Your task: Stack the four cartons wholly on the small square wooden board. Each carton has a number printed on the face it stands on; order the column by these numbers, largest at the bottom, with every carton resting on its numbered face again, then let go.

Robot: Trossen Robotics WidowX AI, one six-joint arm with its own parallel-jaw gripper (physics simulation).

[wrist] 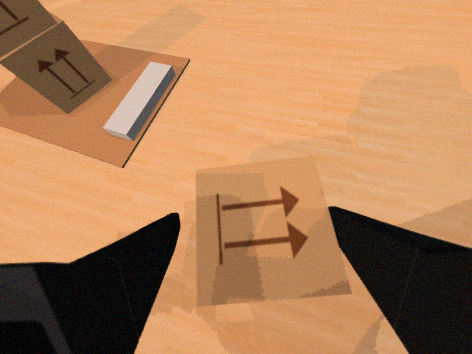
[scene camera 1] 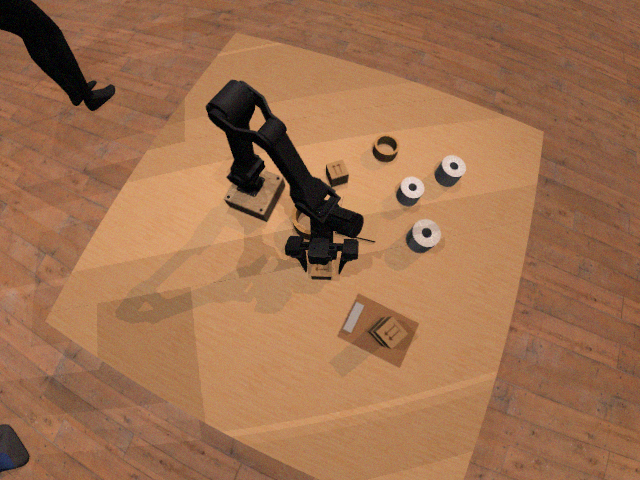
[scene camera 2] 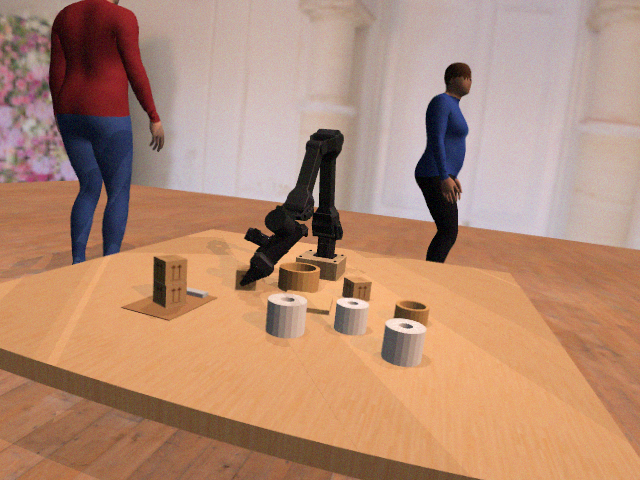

Scene:
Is my gripper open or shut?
Open.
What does my gripper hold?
Nothing.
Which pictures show my gripper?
The wrist view, scene camera 1 and scene camera 2: all of them.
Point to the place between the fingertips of my gripper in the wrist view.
253,216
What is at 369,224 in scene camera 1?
A square wooden board.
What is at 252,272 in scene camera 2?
My gripper.

